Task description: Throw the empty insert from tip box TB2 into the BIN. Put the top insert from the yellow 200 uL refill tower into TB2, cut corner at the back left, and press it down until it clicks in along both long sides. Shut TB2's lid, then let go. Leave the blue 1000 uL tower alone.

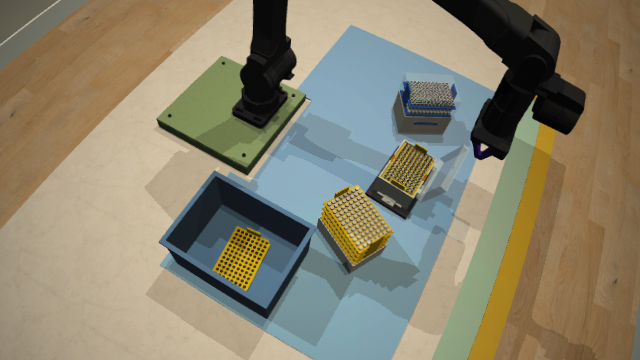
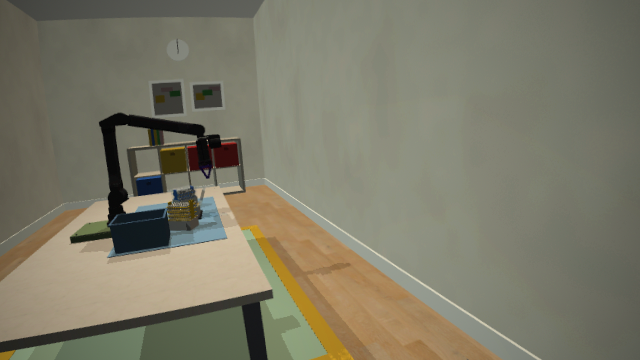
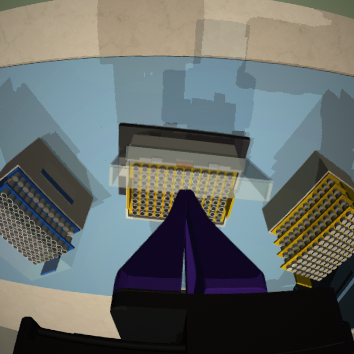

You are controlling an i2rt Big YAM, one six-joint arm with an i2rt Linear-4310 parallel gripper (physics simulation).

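TB2 [image 1: 393, 200] [image 3: 182, 142] stands on the mat with a yellow insert full of tips [image 1: 409, 167] [image 3: 150, 187] in it; its seating along the long sides and its cut corner cannot be made out. Its clear lid [image 1: 452, 172] [image 3: 257, 186] stands open. My gripper [image 1: 481, 157] [image 2: 207, 176] [image 3: 184, 197] is shut and empty, high above the table on the lid side of TB2. The yellow refill tower [image 1: 357, 222] [image 2: 182, 211] [image 3: 320, 230] stands beside TB2. The empty yellow insert [image 1: 242, 257] lies in the BIN [image 1: 217, 280] [image 2: 141, 235].
The blue tower [image 1: 429, 102] [image 2: 184, 193] [image 3: 37, 217] stands on TB2's other side from the yellow tower. The arm's base sits on a green board [image 1: 200, 105] [image 2: 90, 232], behind the blue mat [image 1: 345, 60]. The table edge lies beyond the lid side of TB2.
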